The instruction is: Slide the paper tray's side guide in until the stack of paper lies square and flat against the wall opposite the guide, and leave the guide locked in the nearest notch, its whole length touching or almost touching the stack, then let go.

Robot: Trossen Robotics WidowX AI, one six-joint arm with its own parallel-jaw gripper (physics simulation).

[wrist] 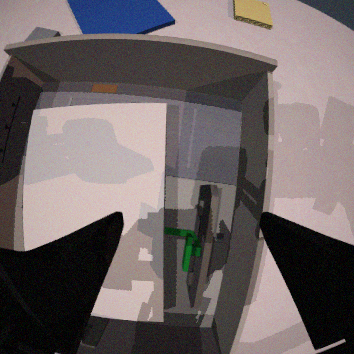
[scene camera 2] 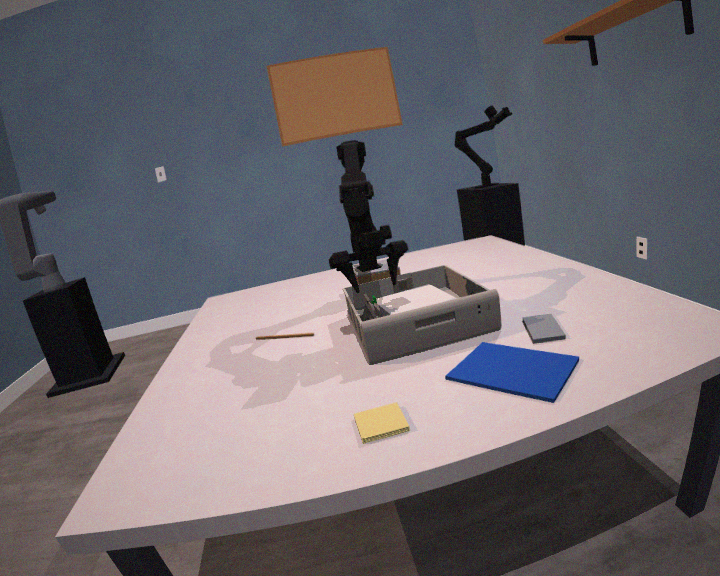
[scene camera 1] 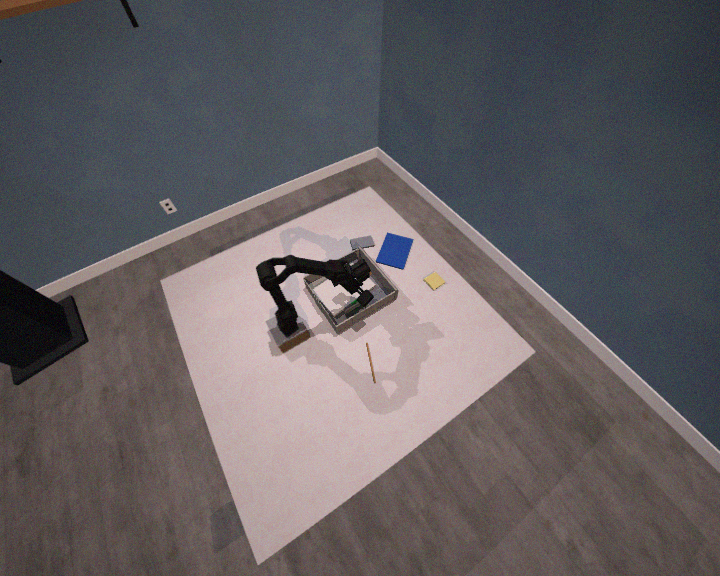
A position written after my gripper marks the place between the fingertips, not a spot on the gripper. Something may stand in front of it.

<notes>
My gripper [scene camera 2: 376,289] is open, with nothing in its grasp. Also in view: a white paper stack [scene camera 2: 426,295]. The table carries a blue book [scene camera 2: 535,374] and a small grey block [scene camera 2: 542,328]. Also in view: a side guide [wrist: 198,247].
The white paper stack is seen too in the wrist view [wrist: 83,162] and in scene camera 1 [scene camera 1: 336,299]. The blue book also shows in the wrist view [wrist: 141,24] and in scene camera 1 [scene camera 1: 395,249]. My gripper is seen too in the wrist view [wrist: 192,219].
</notes>
